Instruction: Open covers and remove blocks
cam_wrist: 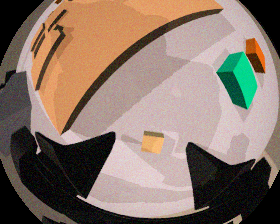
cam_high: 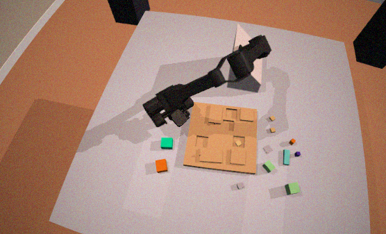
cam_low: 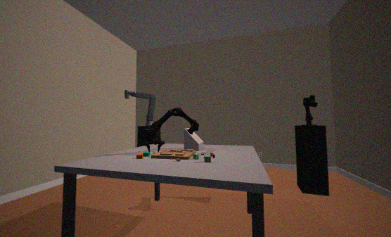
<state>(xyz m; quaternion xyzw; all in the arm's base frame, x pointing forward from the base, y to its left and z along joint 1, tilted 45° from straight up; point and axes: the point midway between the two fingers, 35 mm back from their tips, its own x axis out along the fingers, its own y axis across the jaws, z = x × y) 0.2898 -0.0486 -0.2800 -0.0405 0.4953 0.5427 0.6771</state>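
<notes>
Now: gripper tip 2 cm short of the tan puzzle board, 25 cm to the right of it and 1 cm below it. Round my gripper tip: teal bar (4 cm ahead, 52 cm to the left); tiny orange cube (3 cm behind, 54 cm to the left, 1 cm above); green block (12 cm ahead, 1 cm to the left, 1 cm above).
</notes>
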